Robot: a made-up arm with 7 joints. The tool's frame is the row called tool.
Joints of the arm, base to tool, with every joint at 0 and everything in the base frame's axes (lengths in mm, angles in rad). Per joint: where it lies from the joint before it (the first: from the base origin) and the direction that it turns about. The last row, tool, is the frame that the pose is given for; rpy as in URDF.
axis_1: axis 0.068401 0.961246 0.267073 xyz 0 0 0
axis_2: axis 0.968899 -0.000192 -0.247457 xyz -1 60.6 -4.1
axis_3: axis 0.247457 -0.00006 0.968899 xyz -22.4 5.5 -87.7
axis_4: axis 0.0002 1 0.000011 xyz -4.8 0 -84.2
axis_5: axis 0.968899 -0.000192 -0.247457 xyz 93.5 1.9 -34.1
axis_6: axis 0.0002 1 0.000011 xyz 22.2 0 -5.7
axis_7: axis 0.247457 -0.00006 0.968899 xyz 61.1 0 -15.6
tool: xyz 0 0 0 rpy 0 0.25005 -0.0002
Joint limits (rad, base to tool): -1.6..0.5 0..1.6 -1.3..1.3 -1.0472..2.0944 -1.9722..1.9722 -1.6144..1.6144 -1.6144..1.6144
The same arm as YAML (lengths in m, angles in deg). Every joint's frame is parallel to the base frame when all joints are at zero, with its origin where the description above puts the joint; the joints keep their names.
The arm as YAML. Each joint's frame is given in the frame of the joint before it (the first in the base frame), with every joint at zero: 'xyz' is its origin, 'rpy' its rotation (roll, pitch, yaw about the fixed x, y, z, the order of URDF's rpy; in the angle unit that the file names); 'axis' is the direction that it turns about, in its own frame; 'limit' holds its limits. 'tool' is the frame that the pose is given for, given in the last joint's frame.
units:
  length: m
  angle: deg
joints:
  - name: axis_1
    type: revolute
    origin:
      xyz: [0.0, 0.0, 0.0]
      rpy: [0.0, 0.0, 0.0]
    axis: [0.068403, 0.961235, 0.26711]
    limit:
      lower: -91.67
      upper: 28.65
  - name: axis_2
    type: revolute
    origin:
      xyz: [-0.001, 0.0606, -0.0041]
      rpy: [0.0, 0.0, 0.0]
    axis: [0.968889, -0.0002, -0.247497]
    limit:
      lower: 0.0
      upper: 91.67
  - name: axis_3
    type: revolute
    origin:
      xyz: [-0.0224, 0.0055, -0.0877]
      rpy: [0.0, 0.0, 0.0]
    axis: [0.247497, -0.0001, 0.968889]
    limit:
      lower: -74.48
      upper: 74.48
  - name: axis_4
    type: revolute
    origin:
      xyz: [-0.0048, 0.0, -0.0842]
      rpy: [0.0, 0.0, 0.0]
    axis: [0.0002, 1.0, 0.0]
    limit:
      lower: -60.0
      upper: 120.0
  - name: axis_5
    type: revolute
    origin:
      xyz: [0.0935, 0.0019, -0.0341]
      rpy: [0.0, 0.0, 0.0]
    axis: [0.968889, -0.0002, -0.247497]
    limit:
      lower: -113.0
      upper: 113.0
  - name: axis_6
    type: revolute
    origin:
      xyz: [0.0222, 0.0, -0.0057]
      rpy: [0.0, 0.0, 0.0]
    axis: [0.0002, 1.0, 0.0]
    limit:
      lower: -92.5
      upper: 92.5
  - name: axis_7
    type: revolute
    origin:
      xyz: [0.0611, 0.0, -0.0156]
      rpy: [0.0, 0.0, 0.0]
    axis: [0.247497, -0.0001, 0.968889]
    limit:
      lower: -92.5
      upper: 92.5
tool:
  origin:
    xyz: [0.0, 0.0, 0.0]
    rpy: [0.0, 14.33, -0.01]

